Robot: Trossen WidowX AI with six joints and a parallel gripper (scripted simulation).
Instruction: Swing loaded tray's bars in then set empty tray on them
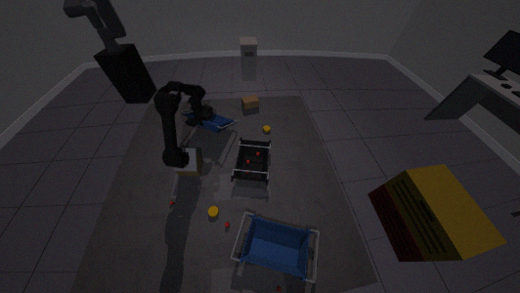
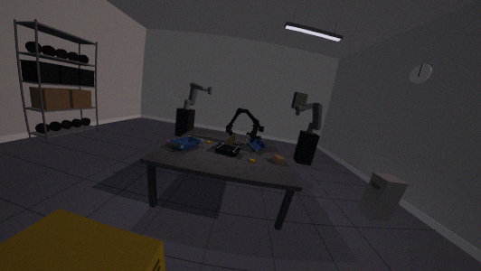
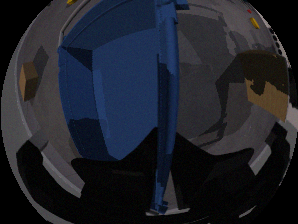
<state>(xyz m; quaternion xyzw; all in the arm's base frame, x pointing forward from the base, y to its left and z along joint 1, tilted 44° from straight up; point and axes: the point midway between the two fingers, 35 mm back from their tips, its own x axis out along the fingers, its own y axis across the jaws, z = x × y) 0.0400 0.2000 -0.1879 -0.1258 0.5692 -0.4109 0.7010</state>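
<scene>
My gripper tip is 3 cm short of the blue tray and 7 cm to the right of it. Round my gripper tip: brown box: 29 cm ahead, 31 cm to the left, 5 cm below.
</scene>
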